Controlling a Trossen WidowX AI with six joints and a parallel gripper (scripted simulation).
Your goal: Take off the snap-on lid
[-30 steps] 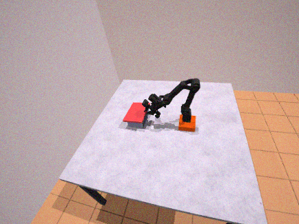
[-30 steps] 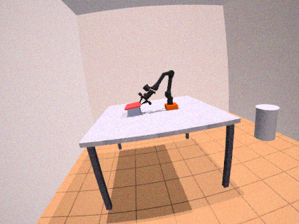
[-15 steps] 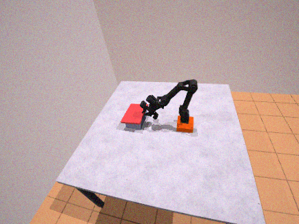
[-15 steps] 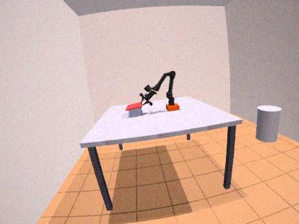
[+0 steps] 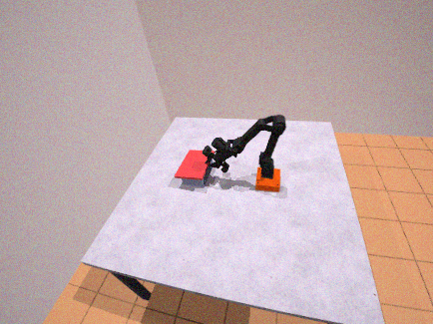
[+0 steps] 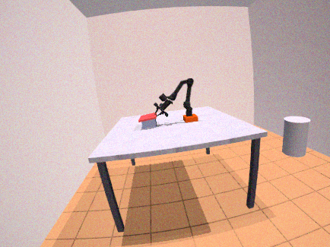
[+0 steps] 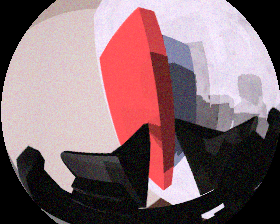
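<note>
Right now the lid is 80 mm ahead of my gripper tip. Also, from my gripper tip: storage box 70 mm ahead, 50 mm below.
</note>
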